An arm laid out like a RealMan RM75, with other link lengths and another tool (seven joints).
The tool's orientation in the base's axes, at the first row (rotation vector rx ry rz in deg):
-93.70, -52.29, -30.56
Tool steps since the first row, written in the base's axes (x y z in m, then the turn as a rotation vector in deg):
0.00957, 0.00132, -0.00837, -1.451, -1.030, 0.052
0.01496, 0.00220, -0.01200, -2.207, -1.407, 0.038
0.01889, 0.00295, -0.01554, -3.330, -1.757, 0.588
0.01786, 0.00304, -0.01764, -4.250, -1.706, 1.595
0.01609, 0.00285, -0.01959, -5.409, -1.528, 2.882
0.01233, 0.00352, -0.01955, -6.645, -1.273, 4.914
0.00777, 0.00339, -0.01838, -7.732, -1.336, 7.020
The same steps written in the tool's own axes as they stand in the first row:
-0.00019, 0.01257, 0.00232, -1.119, -1.113, -0.823
0.00055, 0.01898, 0.00347, -1.688, -1.679, -1.088
0.00045, 0.02419, 0.00465, -2.045, -2.879, -1.433
-0.00171, 0.02464, 0.00542, -1.824, -4.221, -1.539
-0.00429, 0.02443, 0.00597, -1.500, -5.932, -1.570
-0.00631, 0.02138, 0.00705, -0.640, -8.159, -1.714
-0.00819, 0.01706, 0.00717, 0.273, -10.292, -2.201

